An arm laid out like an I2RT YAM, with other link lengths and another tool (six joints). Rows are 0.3 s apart.
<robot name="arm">
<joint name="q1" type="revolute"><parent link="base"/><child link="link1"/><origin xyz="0 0 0.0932"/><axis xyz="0 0 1"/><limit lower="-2.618" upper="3.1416"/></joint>
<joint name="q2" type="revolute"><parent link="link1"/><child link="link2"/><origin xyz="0.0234 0.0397 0.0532" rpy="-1.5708 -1.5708 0"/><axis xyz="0 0 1"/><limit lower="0" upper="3.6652"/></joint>
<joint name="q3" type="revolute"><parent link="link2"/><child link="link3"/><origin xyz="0 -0.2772 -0.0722" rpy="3.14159 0 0"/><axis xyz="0 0 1"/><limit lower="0" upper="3.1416"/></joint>
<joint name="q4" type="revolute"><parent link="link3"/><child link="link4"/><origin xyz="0.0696 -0.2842 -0.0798" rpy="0 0 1.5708"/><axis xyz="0 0 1"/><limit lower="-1.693" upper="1.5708"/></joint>
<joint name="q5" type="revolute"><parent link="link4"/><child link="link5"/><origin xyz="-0.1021 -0.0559 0.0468" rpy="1.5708 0 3.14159"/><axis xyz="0 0 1"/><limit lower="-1.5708" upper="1.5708"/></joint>
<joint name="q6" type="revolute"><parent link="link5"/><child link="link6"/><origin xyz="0.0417 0 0.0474" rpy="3.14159 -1.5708 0"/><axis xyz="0 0 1"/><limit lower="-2.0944" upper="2.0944"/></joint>
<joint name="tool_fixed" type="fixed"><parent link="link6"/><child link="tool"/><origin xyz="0.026 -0.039 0.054" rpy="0.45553 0 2.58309"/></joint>
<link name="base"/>
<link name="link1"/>
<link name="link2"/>
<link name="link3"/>
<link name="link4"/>
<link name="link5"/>
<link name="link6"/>
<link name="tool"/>
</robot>
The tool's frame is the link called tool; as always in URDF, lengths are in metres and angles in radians.
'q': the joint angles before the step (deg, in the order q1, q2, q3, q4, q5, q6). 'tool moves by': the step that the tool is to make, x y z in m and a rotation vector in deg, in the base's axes. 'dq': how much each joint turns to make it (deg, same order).
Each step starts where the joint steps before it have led.
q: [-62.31, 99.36, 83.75, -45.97, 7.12, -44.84]
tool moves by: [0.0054, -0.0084, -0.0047, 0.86, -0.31, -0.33]
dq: [0.04, 2.55, 2.45, -0.59, -0.42, 0.65]
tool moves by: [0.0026, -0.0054, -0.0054, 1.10, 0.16, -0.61]
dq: [-0.02, 2.06, 1.90, -0.96, -0.06, 0.69]
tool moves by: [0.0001, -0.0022, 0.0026, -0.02, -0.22, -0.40]
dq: [-0.11, 0.43, 1.04, -0.53, -0.04, 0.34]
